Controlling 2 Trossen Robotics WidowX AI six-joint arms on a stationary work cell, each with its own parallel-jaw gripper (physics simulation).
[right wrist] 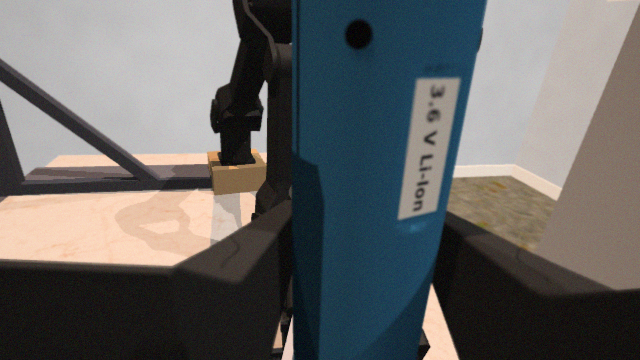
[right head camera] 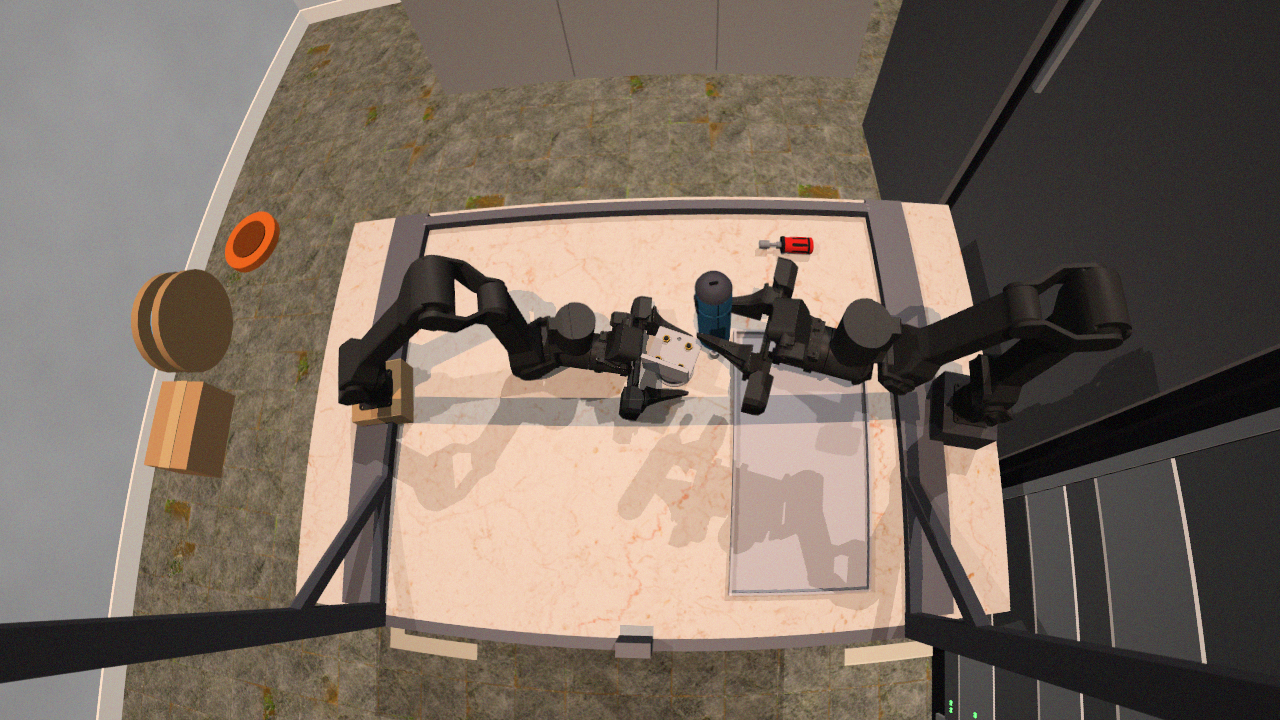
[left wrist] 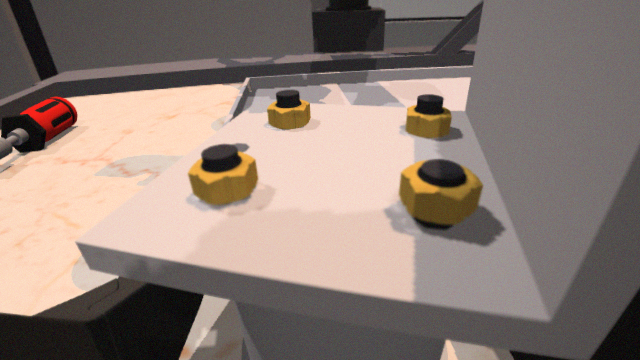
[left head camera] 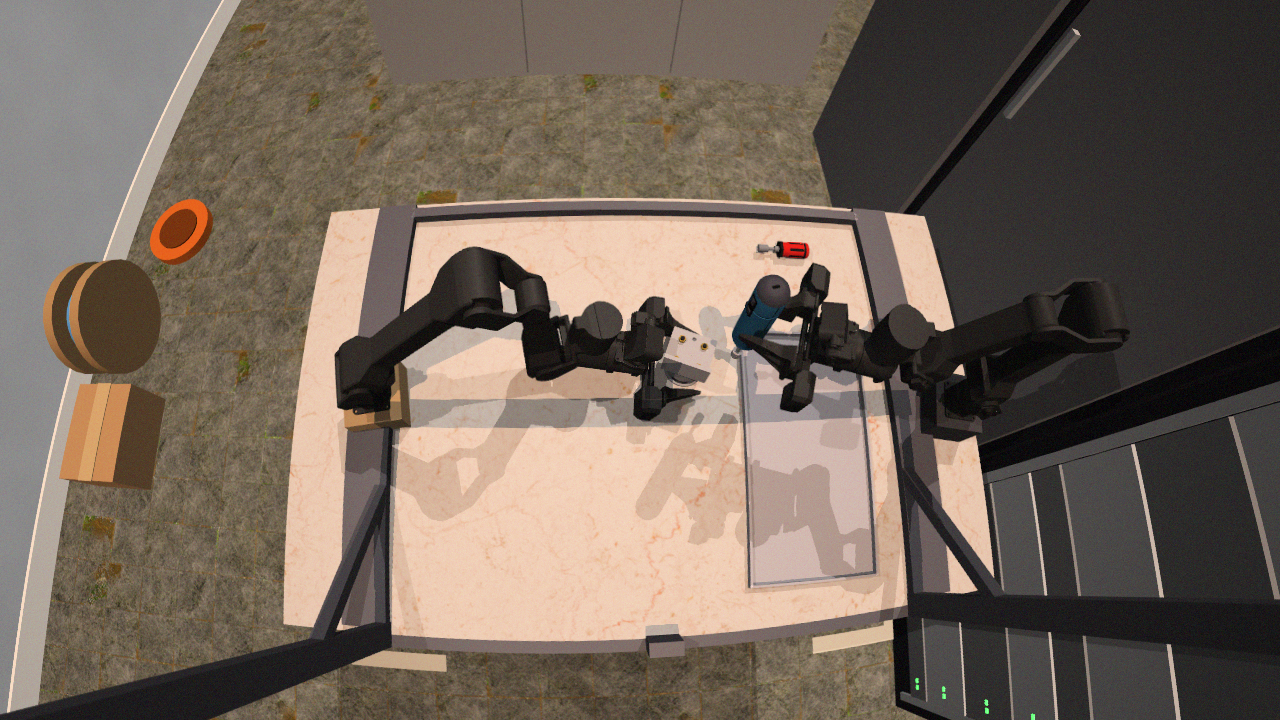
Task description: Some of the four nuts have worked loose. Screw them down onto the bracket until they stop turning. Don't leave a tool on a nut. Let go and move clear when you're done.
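Pixels of known places: left gripper, fingertip midpoint: (right head camera: 690,365); right gripper, fingertip midpoint: (right wrist: 359,215) (right head camera: 701,318) (left head camera: 742,319); left arm's base at its link origin: (right wrist: 236,158) (right head camera: 376,390) (left head camera: 371,392); right arm's base at its link origin: (right head camera: 971,405) (left wrist: 348,9) (left head camera: 959,401).
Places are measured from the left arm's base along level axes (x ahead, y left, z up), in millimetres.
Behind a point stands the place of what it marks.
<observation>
The light grey bracket (left head camera: 687,356) @(z 16, x 497, y -27 mm) (right head camera: 669,355) @(z 16, x 495, y -26 mm) (left wrist: 320,165) @(z 16, x 499, y -18 mm) sits on a round grey pedestal. In the left wrist view its four brass nuts show. The near-right nut (left wrist: 440,195) @(z 23, x 473, y -28 mm) rides high, with dark thread below it and its bolt nearly flush on top. The near-left nut (left wrist: 223,175) @(z 22, x 490, y 0 mm), far-left nut (left wrist: 289,113) @(z 20, x 521, y -16 mm) and far-right nut (left wrist: 428,120) @(z 21, x 504, y -45 mm) sit lower, their bolts standing out. My left gripper (left head camera: 691,362) @(z -32, x 526, y -29 mm) (right head camera: 687,361) @(z -32, x 526, y -29 mm) is open, fingers either side of the bracket. My right gripper (left head camera: 765,324) @(z 189, x 536, y -48 mm) (right head camera: 717,320) @(z 189, x 536, y -48 mm) (right wrist: 359,215) @(z 189, x 536, y -48 mm) is shut on the blue power driver (left head camera: 760,308) @(z 273, x 531, y -70 mm) (right head camera: 713,313) @(z 265, x 543, y -77 mm) (right wrist: 370,150) @(z 223, x 566, y -67 mm), right of the bracket.
A red-handled hand driver (left head camera: 793,249) @(z -23, x 745, y 154 mm) (right head camera: 796,244) @(z -23, x 746, y 154 mm) (left wrist: 52,117) @(z -30, x 741, y 147 mm) lies at the back right of the table. A shallow grey tray (left head camera: 747,501) @(z -39, x 553, y -257 mm) (right head camera: 732,510) @(z -34, x 553, y -264 mm) lies below and right of the blue driver. The bracket's upright wall (left wrist: 560,125) rises at the right of the left wrist view.
</observation>
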